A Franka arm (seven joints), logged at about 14 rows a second.
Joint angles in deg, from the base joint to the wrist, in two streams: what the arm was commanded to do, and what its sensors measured. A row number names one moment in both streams.
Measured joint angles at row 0:
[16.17, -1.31, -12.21, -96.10, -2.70, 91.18, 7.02]
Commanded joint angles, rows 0 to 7:
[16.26, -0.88, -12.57, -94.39, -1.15, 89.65, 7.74]
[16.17, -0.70, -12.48, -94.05, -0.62, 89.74, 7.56]
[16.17, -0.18, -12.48, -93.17, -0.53, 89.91, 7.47]
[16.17, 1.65, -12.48, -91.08, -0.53, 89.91, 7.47]
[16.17, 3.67, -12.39, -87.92, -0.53, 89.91, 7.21]
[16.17, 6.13, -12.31, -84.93, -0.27, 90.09, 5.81]
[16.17, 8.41, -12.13, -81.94, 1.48, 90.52, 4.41]
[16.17, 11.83, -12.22, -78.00, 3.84, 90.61, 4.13]
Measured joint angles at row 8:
[16.19, 3.64, -12.09, -88.21, 0.16, 91.58, 6.18]
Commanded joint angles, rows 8 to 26:
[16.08, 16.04, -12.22, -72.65, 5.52, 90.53, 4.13]
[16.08, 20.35, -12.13, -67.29, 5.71, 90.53, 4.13]
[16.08, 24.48, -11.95, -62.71, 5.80, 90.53, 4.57]
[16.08, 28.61, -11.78, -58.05, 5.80, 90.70, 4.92]
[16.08, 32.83, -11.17, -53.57, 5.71, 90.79, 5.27]
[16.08, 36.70, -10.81, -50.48, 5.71, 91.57, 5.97]
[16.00, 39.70, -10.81, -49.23, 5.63, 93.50, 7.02]
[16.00, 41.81, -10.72, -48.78, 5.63, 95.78, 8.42]
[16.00, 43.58, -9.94, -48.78, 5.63, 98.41, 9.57]
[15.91, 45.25, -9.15, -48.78, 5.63, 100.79, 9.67]
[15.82, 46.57, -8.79, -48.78, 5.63, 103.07, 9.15]
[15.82, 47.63, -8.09, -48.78, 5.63, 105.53, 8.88]
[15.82, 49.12, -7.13, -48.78, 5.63, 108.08, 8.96]
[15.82, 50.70, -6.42, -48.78, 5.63, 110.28, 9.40]
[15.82, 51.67, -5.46, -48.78, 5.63, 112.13, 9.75]
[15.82, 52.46, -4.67, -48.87, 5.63, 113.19, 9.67]
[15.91, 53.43, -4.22, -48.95, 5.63, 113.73, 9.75]
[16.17, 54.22, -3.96, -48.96, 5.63, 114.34, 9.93]
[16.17, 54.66, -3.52, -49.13, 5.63, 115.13, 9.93]
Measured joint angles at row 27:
[16.31, 52.38, -4.33, -51.81, 4.87, 114.20, 8.65]
